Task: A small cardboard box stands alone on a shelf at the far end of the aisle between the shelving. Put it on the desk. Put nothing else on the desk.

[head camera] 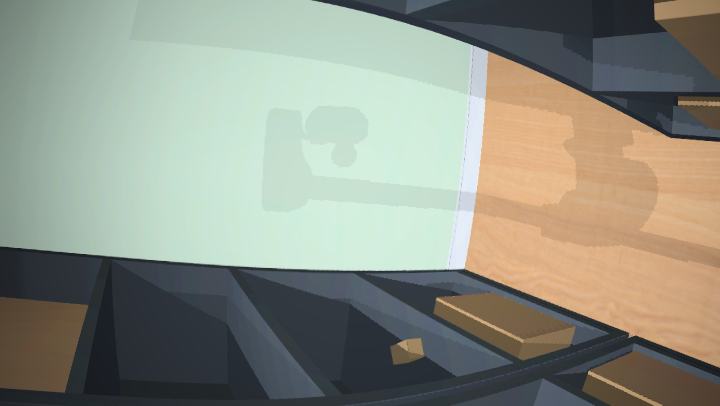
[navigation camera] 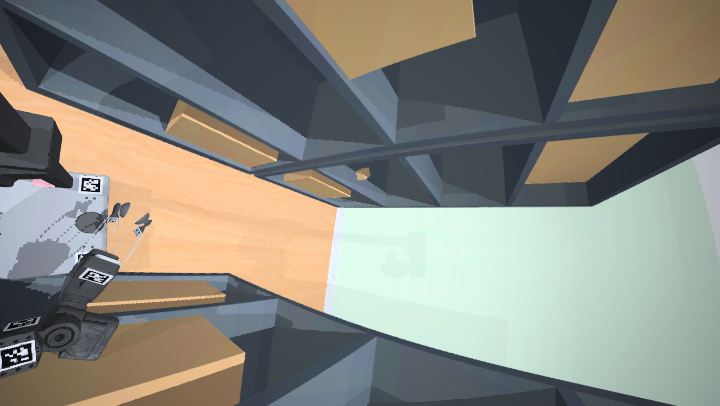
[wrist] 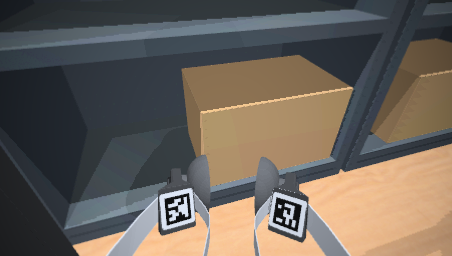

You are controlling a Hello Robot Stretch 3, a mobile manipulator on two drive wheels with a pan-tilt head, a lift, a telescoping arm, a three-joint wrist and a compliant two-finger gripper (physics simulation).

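Places are measured from the robot's base along level axes (x ahead, y left, z up), in millimetres.
Where they show: gripper, fingertip midpoint: (navigation camera: 137, 208) (wrist: 232, 176); robot's base at its link origin: (navigation camera: 90, 220).
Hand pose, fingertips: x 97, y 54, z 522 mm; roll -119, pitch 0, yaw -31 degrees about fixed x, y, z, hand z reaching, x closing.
Note:
Things, the pixels of their top centre, and the offset from my fingertips. "*": a spot on its surface instead. Level surfaces: height alone.
- small cardboard box at its top centre: (head camera: 399, 352) (navigation camera: 366, 173) dy +259, dx +1076, dz +62 mm
- wooden aisle floor at its surface level: dz -522 mm
- white strip at a spot on its surface: (head camera: 467, 151) * dy -429, dx +1424, dz -446 mm
A small cardboard box (head camera: 407, 351) (navigation camera: 363, 174) sits alone in a compartment of the far shelving unit, at the lower middle of the head view and above the centre of the navigation view. My gripper (navigation camera: 132, 214) (wrist: 232, 176) is open and empty, with its fingers apart. It hangs over the front of the robot's base, far from the small box. In the wrist view a large cardboard box stands on a low shelf beyond the fingertips. The small box does not show in the wrist view. The desk does not show in any view.
Dark shelving (head camera: 282, 353) (navigation camera: 453, 118) lines both sides of the wooden aisle floor (navigation camera: 211, 216). Larger boxes (head camera: 504, 317) (navigation camera: 221, 133) (wrist: 270, 135) stand on its shelves. A pale green floor (head camera: 201, 151) (navigation camera: 453, 302) lies beyond a white strip (head camera: 467, 151) (navigation camera: 333, 262). My arm is close to the near shelving.

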